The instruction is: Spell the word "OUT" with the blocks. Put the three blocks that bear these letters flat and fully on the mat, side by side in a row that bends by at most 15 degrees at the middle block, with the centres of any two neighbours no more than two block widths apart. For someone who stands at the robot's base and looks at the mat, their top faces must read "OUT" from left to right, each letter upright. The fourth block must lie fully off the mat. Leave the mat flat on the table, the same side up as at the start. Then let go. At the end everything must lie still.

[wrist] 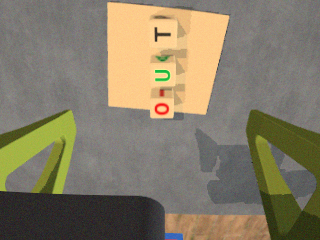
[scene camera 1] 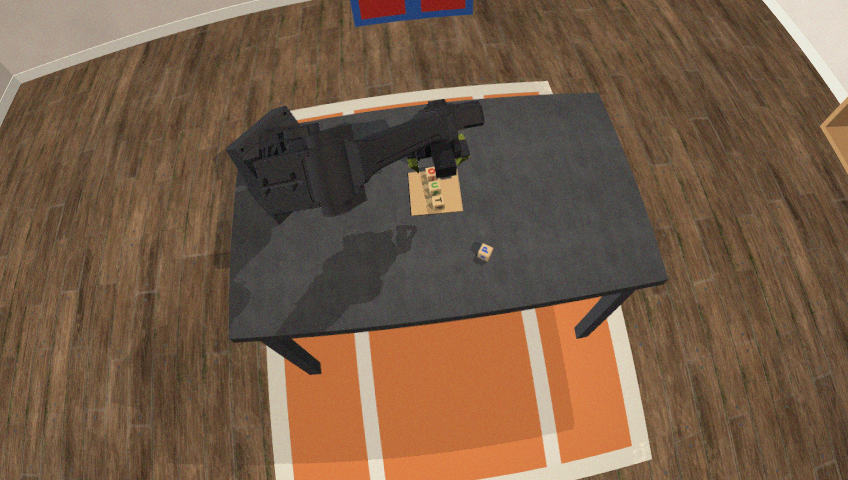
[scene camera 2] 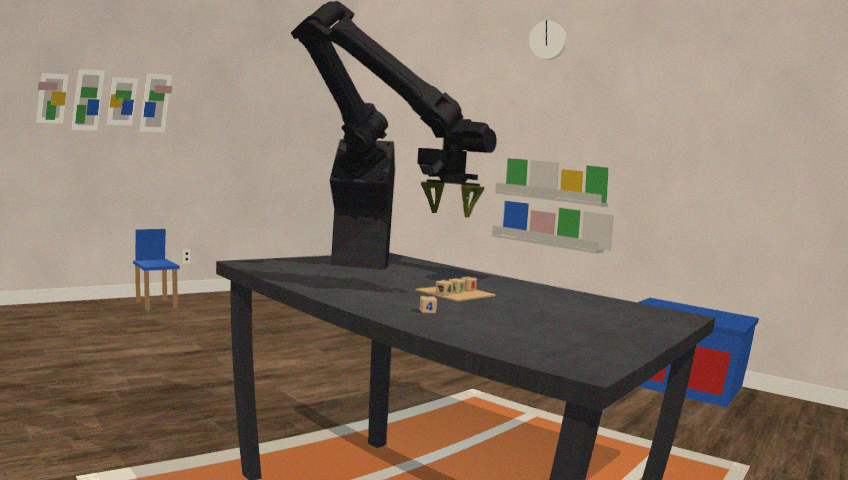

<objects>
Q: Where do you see a U block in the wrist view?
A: At 162, 67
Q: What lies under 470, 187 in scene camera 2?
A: The gripper.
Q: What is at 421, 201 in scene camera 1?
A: A tan mat.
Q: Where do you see a tan mat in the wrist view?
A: At 200, 38
</objects>
